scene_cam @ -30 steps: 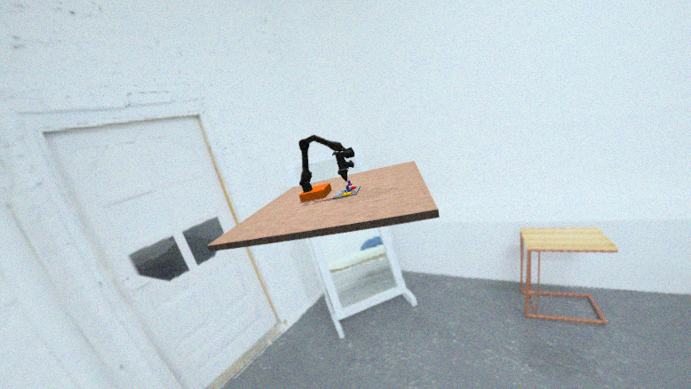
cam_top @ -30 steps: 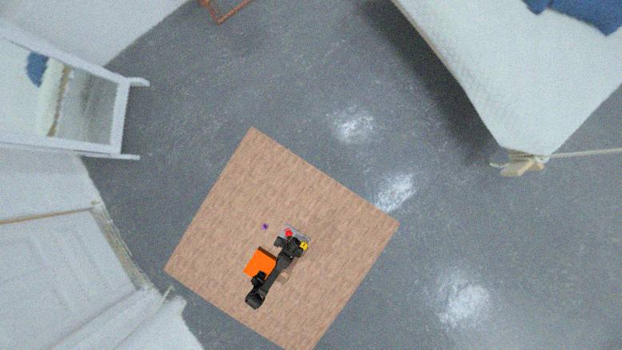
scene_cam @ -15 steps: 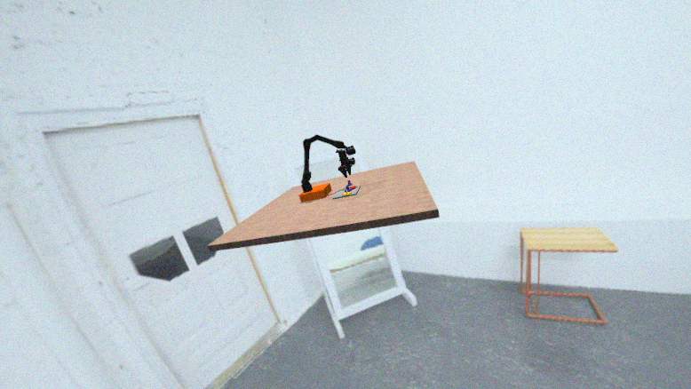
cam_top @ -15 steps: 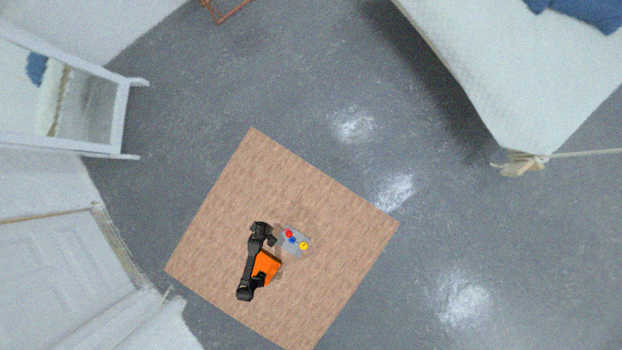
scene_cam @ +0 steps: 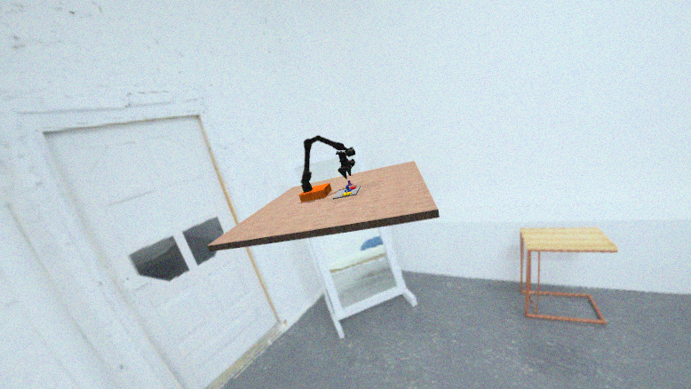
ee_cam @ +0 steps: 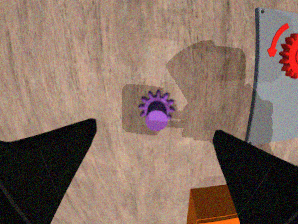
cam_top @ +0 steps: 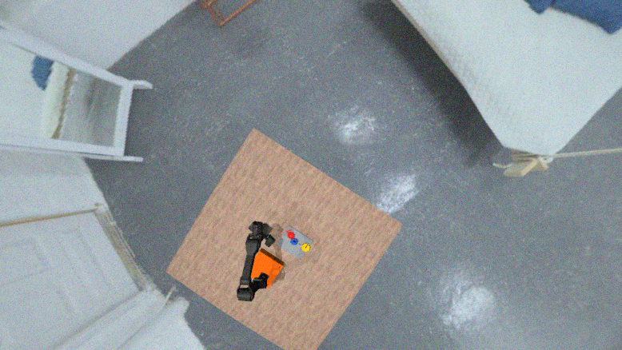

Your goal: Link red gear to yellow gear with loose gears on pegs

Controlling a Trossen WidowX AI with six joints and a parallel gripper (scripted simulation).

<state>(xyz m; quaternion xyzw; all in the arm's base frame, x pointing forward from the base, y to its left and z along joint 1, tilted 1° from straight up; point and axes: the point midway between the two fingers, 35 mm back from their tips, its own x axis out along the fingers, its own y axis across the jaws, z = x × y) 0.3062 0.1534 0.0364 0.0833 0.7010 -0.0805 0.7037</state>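
Now: gripper tip 5 cm above the purple gear. From my gripper tip the other things lie so: yellow gear 2 cm ahead, 31 cm to the right, 5 cm below; red arrow 6 cm ahead, 15 cm to the right, 6 cm below; blue gear 1 cm ahead, 22 cm to the right, 4 cm below.
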